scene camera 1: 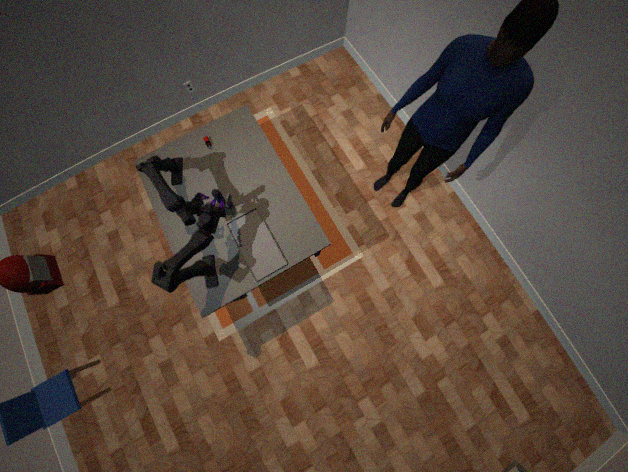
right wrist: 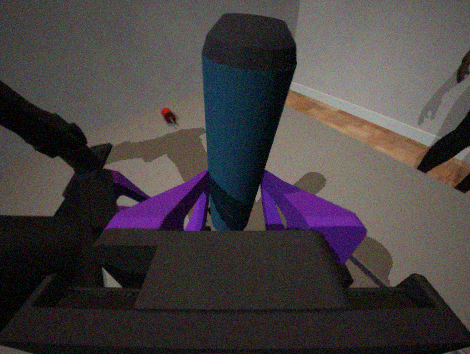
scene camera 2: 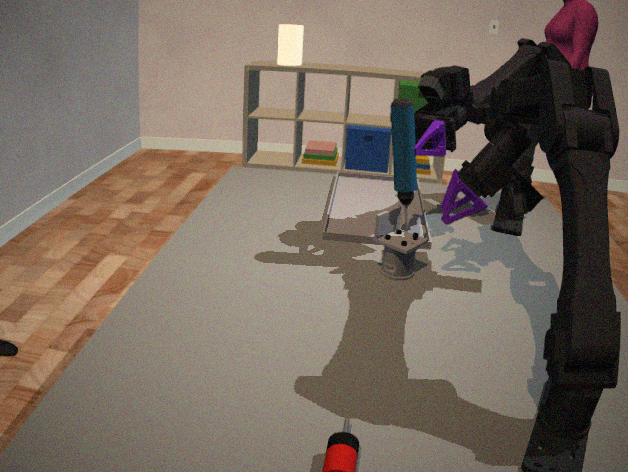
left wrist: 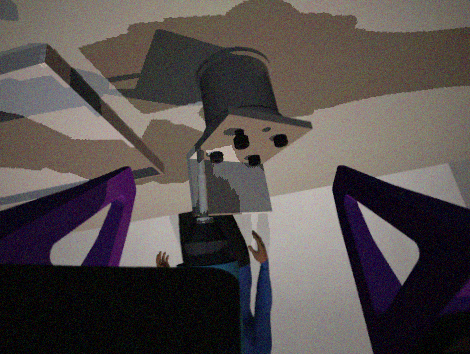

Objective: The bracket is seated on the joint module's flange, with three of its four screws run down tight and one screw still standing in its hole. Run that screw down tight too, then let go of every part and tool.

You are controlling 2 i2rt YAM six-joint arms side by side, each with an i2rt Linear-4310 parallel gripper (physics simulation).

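Seen in the pictures: left gripper, fingertip midpoint: [scene camera 2: 443, 216] [left wrist: 234, 177]; right gripper, fingertip midpoint: [scene camera 1: 219, 198] [right wrist: 235, 176] [scene camera 2: 404, 149]; left arm's base, link origin: [scene camera 1: 177, 171] [right wrist: 91, 168] [scene camera 2: 561, 427]; right arm's base, link origin: [scene camera 1: 210, 271] [scene camera 2: 509, 219].
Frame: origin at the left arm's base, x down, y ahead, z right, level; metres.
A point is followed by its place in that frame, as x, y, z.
The bracket [scene camera 2: 406, 247] {-0.066, 0.329, 0.254} [left wrist: 265, 131] {-0.066, 0.329, 0.276} sits on the joint module [scene camera 2: 398, 264] {-0.029, 0.340, 0.256} [left wrist: 237, 82] {-0.030, 0.323, 0.293}, its upright wall to one side. Four black screw heads show on its plate; in the left wrist view one screw [left wrist: 241, 140] {-0.075, 0.324, 0.297} stands proud. My right gripper [right wrist: 235, 176] {-0.215, 0.377, 0.325} is shut on the blue screwdriver [scene camera 2: 404, 147] {-0.225, 0.370, 0.304} [right wrist: 247, 120] {-0.274, 0.383, 0.345}, held nearly upright over the bracket. In the left wrist view its shaft [left wrist: 201, 190] {-0.097, 0.356, 0.320} ends at the plate's left corner, apart from the proud screw; whether it touches anything is unclear. My left gripper [left wrist: 234, 177] {-0.113, 0.289, 0.319} is open and empty, facing the bracket from a short distance.
A shallow tray [scene camera 2: 350, 238] {-0.008, 0.480, 0.350} [left wrist: 100, 106] {-0.008, 0.389, 0.389} lies close behind the module. A red screwdriver [scene camera 2: 341, 451] {-0.034, 0.217, -0.196} [scene camera 1: 207, 139] {-0.031, 0.225, -0.199} [right wrist: 168, 116] {-0.028, 0.224, -0.166} lies on the table, well away from the bracket. Both arms reach in close together. A shelf unit [scene camera 2: 300, 96] and a standing person [scene camera 1: 472, 96] are beyond the table.
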